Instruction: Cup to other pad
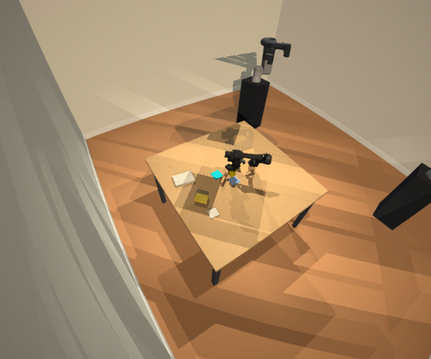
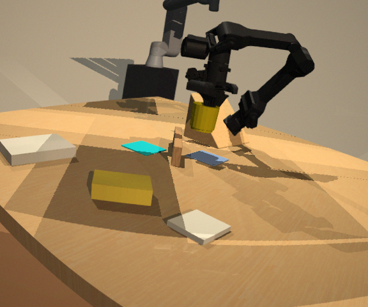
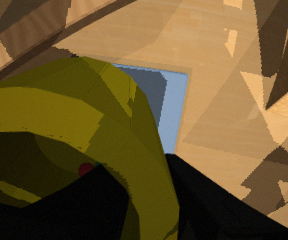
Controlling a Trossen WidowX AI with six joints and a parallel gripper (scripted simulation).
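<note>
Right now my gripper tip is 13 cm to the left of the cyan pad, 11 cm above it and 10 cm short of it. From my gripper tip the other things lie so: yellow block: 38 cm ahead, 9 cm below; then yellow cup: 2 cm ahead; then wooden slat: 9 cm below, 6 cm ahead, 5 cm to the right.
</note>
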